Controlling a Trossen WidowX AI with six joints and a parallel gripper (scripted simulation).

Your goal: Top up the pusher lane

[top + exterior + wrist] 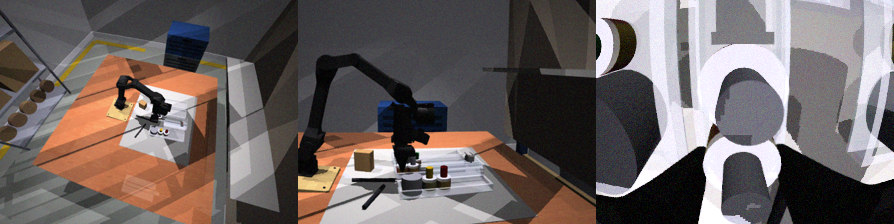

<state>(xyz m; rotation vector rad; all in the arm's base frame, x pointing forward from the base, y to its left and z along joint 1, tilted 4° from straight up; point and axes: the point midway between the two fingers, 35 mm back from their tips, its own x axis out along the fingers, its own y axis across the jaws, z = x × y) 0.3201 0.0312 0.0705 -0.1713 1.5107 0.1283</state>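
My gripper tip is now 14 cm past the brown block, 6 cm to the right of it and 1 cm below it. Also, from my gripper tip: clear lane rack (15 cm ahead, 1 cm below).
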